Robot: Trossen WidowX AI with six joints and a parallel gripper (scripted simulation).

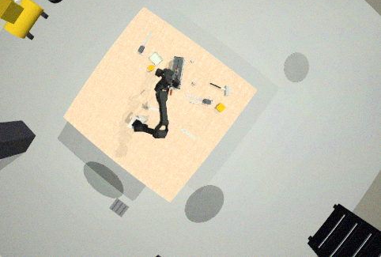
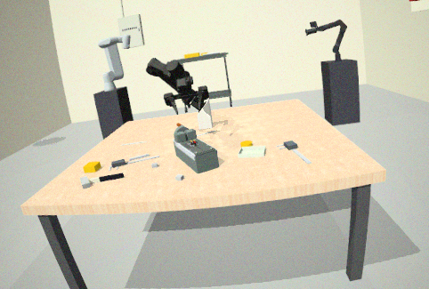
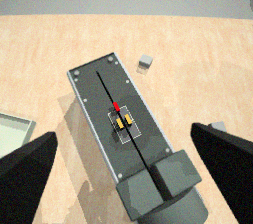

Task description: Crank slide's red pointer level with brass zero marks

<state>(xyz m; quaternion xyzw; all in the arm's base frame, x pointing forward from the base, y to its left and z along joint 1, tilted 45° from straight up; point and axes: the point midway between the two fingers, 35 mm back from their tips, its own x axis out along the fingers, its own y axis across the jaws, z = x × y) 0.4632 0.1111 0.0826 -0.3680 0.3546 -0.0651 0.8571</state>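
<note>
My gripper tip is now 100 mm past the crank, 70 mm to the left of it and 90 mm above it. The rest, counted from my gripper tip: red pointer: 60 mm ahead, 20 mm to the left, 120 mm below; brown crank handle: 120 mm behind, 80 mm to the right, 80 mm below; yellow disc: 70 mm behind, 210 mm to the left, 190 mm below.
</note>
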